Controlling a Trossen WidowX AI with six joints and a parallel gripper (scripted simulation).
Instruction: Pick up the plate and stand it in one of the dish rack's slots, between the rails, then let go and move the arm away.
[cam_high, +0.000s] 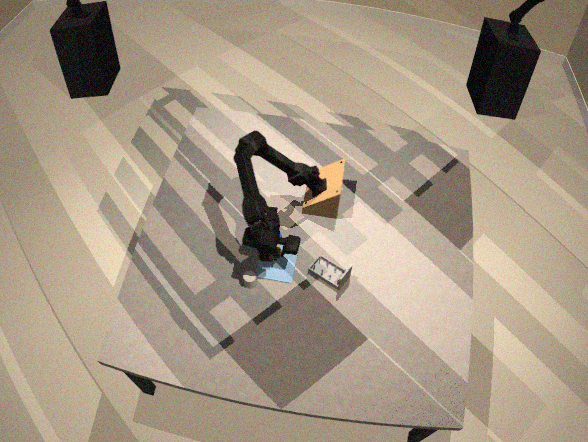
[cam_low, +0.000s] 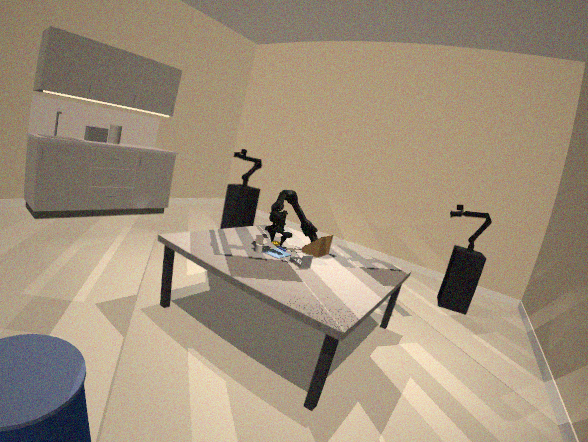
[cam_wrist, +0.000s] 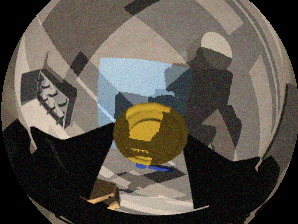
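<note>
Right now my gripper tip is 6 cm above the blue mat and 2 cm to the right of it. From my gripper tip the other things lie so: yellow plate (1 cm above); blue spoon (12 cm behind, 6 cm below); white cup (9 cm ahead, 7 cm to the right, 4 cm below).
</note>
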